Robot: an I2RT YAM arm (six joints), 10 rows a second.
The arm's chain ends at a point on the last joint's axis. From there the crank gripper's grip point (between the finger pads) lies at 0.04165 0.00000 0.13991 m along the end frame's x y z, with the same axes.
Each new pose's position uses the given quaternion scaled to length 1; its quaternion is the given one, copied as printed.
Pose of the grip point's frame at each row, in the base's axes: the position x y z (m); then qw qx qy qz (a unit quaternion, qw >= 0):
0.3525, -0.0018, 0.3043, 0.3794, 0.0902, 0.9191, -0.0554
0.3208, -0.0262, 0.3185, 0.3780, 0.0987, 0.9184, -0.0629
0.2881, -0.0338, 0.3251, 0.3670, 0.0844, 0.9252, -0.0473
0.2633, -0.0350, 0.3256, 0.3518, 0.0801, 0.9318, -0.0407
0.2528, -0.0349, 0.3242, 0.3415, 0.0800, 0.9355, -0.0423
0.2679, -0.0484, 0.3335, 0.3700, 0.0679, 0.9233, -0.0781
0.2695, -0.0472, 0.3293, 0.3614, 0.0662, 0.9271, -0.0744
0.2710, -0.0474, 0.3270, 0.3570, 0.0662, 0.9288, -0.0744
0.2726, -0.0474, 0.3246, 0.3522, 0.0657, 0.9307, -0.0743
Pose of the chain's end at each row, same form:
0.2853, 0.0169, 0.4325, 0.3794, 0.0902, 0.9191, -0.0554
0.2543, -0.0052, 0.4468, 0.3780, 0.0987, 0.9184, -0.0629
0.2240, -0.0179, 0.4553, 0.3670, 0.0844, 0.9252, -0.0473
0.2033, -0.0215, 0.4580, 0.3518, 0.0801, 0.9318, -0.0407
0.1958, -0.0212, 0.4579, 0.3415, 0.0800, 0.9355, -0.0423
0.2037, -0.0240, 0.4623, 0.3700, 0.0679, 0.9233, -0.0781
0.2075, -0.0241, 0.4594, 0.3614, 0.0662, 0.9271, -0.0744
0.2103, -0.0244, 0.4577, 0.3570, 0.0662, 0.9288, -0.0744
0.2132, -0.0245, 0.4560, 0.3522, 0.0657, 0.9307, -0.0743

